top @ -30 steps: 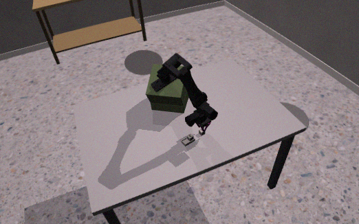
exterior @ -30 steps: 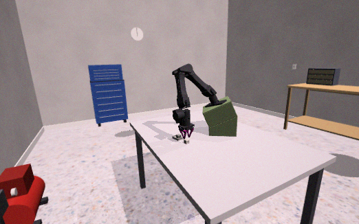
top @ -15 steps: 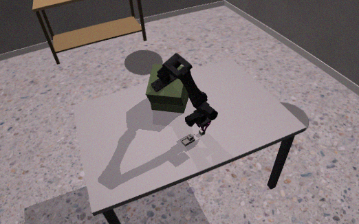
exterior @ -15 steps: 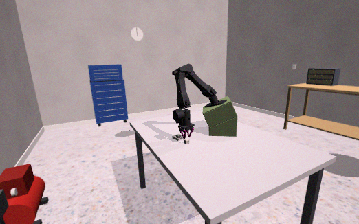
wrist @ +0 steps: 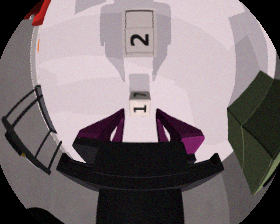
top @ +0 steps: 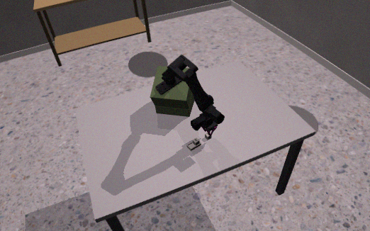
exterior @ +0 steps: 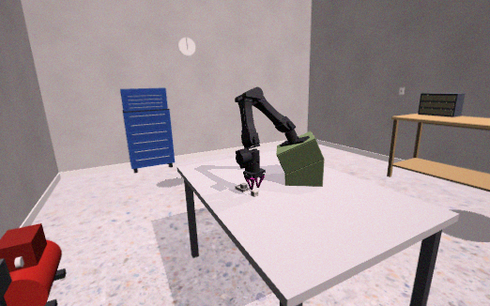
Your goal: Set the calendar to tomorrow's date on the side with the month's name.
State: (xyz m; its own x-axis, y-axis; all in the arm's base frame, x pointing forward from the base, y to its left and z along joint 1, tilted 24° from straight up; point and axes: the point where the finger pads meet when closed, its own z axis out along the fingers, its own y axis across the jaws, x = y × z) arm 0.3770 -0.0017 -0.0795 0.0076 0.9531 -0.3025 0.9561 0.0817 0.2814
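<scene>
Right now my hand is 3 cm above the white cube. Also, from my hand: calendar tray (11 cm to the right, 4 cm below).
</scene>
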